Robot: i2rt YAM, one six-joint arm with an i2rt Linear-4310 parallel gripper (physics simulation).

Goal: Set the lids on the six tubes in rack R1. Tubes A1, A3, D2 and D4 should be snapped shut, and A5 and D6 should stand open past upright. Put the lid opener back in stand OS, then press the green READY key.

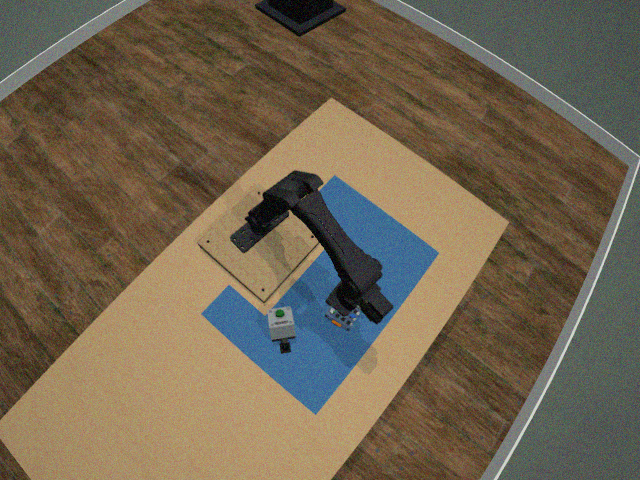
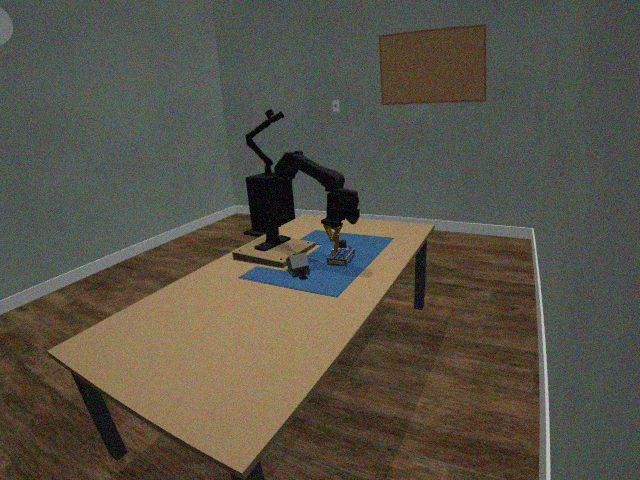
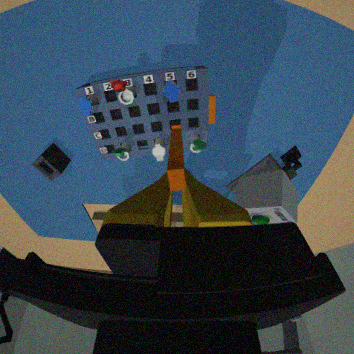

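Seen in the pictures: gripper, between the fingertips: (image 1: 339,302) (image 2: 332,241) (image 3: 176,175); arm's base, origin of its link: (image 1: 260,226) (image 2: 273,243).
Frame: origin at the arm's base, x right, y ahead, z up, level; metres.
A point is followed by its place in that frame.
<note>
Rack R1 (image 3: 145,121) @(x -0.018, y 0.368, z 0.003 m) (image 1: 341,318) @(x 0.027, y 0.385, z -0.005 m) (image 2: 340,256) @(x -0.003, y 0.377, z -0.005 m) stands on the blue mat (image 3: 53,70) @(x -0.128, y 0.413, z -0.027 m) (image 1: 371,227) @(x -0.270, y 0.245, z -0.027 m). My gripper (image 3: 176,175) @(x 0.014, y 0.352, z 0.066 m) (image 2: 332,230) @(x 0.014, y 0.352, z 0.066 m) is shut on the orange lid opener (image 3: 175,151) @(x 0.009, y 0.379, z 0.074 m) (image 2: 335,240) @(x 0.017, y 0.369, z 0.073 m). The opener's tip hangs over the rack near row C, column 5, between the white D4 lid (image 3: 159,152) @(x -0.001, y 0.344, z 0.023 m) and the green D6 lid (image 3: 199,145) @(x 0.035, y 0.361, z 0.032 m). The A3 tube (image 3: 126,96) @(x -0.034, y 0.395, z 0.014 m) shows its white mouth, with its red lid (image 3: 118,85) @(x -0.036, y 0.408, z 0.032 m) tipped back. Blue lids sit at A1 (image 3: 85,105) @(x -0.070, y 0.388, z 0.021 m) and A5 (image 3: 171,91) @(x 0.005, y 0.404, z 0.021 m), and a green lid sits at D2 (image 3: 120,152) @(x -0.037, y 0.349, z 0.035 m). Stand OS (image 3: 52,161) (image 1: 285,347) is an empty black block.
The grey key box (image 3: 267,191) @(x 0.143, y 0.303, z 0.029 m) (image 1: 281,325) @(x 0.174, y 0.286, z 0.056 m) (image 2: 297,263) @(x 0.193, y 0.298, z 0.025 m) with the green READY key (image 3: 260,219) @(x 0.147, y 0.261, z 0.044 m) (image 1: 279,312) @(x 0.151, y 0.253, z 0.043 m) stands beside the rack. The arm's wooden base plate (image 1: 258,258) @(x 0.076, y 0.077, z -0.002 m) lies behind the mat. A black stand (image 2: 269,207) rises at the table's back.
</note>
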